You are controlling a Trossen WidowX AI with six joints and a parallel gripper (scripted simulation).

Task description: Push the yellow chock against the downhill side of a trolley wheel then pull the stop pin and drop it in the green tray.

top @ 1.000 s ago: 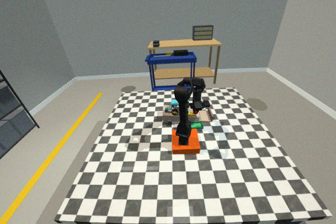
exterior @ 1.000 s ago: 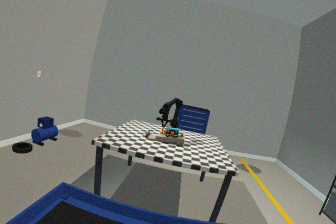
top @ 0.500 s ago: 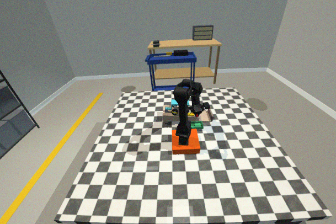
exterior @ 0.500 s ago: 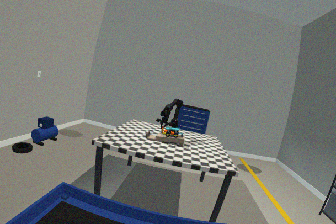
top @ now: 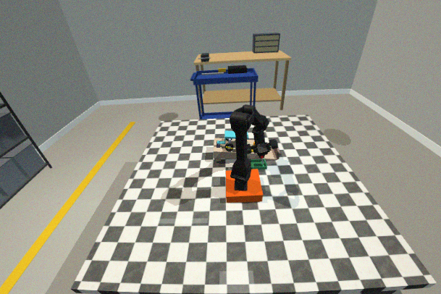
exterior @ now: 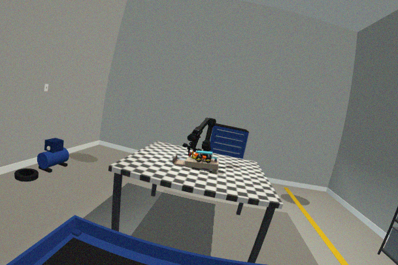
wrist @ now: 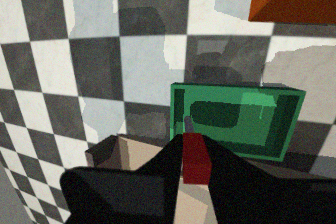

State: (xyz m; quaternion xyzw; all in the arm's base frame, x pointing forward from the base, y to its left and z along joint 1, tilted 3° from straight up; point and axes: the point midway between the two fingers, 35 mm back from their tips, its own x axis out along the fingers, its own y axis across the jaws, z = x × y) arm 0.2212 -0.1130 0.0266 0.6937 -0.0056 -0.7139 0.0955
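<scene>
The red-headed stop pin is right at my gripper tip. Also, from my gripper tip: green tray: 1 cm behind, 3 cm to the left, 6 cm below; low brown stop: 13 cm ahead, 10 cm to the right, 3 cm below; yellow chock: 6 cm ahead, 7 cm to the left, 2 cm above.
</scene>
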